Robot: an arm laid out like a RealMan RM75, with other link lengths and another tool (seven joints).
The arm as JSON. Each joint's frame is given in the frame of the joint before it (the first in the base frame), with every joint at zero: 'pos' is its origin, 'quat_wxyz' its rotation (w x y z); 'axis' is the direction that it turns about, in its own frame. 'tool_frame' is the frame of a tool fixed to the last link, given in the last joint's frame.
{
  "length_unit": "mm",
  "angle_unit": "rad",
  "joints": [
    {
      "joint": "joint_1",
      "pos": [
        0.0,
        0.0,
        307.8
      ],
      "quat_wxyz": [
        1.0,
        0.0,
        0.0,
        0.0
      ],
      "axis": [
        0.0,
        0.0,
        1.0
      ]
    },
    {
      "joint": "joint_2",
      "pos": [
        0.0,
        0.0,
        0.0
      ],
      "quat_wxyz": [
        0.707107,
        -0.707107,
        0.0,
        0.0
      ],
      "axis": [
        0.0,
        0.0,
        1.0
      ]
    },
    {
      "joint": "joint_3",
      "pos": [
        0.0,
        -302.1,
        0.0
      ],
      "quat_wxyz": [
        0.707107,
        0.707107,
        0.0,
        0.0
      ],
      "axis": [
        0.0,
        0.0,
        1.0
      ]
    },
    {
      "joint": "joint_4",
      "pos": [
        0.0,
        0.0,
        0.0
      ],
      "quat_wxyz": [
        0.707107,
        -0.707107,
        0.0,
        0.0
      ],
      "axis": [
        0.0,
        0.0,
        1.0
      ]
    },
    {
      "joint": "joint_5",
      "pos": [
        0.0,
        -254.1,
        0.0
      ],
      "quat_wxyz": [
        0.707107,
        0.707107,
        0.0,
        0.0
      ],
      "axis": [
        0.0,
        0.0,
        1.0
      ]
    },
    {
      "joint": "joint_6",
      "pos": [
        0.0,
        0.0,
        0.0
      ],
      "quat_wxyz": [
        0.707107,
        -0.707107,
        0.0,
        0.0
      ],
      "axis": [
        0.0,
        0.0,
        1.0
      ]
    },
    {
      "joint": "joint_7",
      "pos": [
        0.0,
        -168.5,
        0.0
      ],
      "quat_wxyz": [
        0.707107,
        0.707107,
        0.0,
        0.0
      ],
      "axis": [
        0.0,
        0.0,
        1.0
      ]
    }
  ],
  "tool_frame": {
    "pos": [
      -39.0,
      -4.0,
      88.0
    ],
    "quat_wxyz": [
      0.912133,
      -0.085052,
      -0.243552,
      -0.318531
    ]
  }
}
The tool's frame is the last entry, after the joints.
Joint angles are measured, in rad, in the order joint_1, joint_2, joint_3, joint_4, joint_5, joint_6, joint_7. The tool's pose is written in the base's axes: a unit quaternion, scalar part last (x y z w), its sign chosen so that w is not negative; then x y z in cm. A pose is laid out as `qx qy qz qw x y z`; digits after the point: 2 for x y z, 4 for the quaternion.
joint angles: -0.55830, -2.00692, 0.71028, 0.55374, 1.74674, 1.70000, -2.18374
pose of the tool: 0.6092 0.6830 0.1845 0.3581 -23.91 39.65 -2.52
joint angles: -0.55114, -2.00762, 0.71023, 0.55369, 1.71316, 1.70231, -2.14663
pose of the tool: 0.6222 0.6698 0.2000 0.3524 -23.72 39.92 -2.08
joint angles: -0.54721, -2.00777, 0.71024, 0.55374, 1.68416, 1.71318, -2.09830
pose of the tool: 0.6409 0.6517 0.2114 0.3462 -23.41 40.05 -1.67
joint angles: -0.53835, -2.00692, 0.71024, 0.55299, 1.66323, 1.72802, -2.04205
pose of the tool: 0.6604 0.6340 0.2193 0.3374 -23.44 39.91 -1.34
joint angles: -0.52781, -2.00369, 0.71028, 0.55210, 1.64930, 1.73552, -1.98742
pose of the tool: 0.6778 0.6203 0.2253 0.3240 -23.80 39.85 -1.04
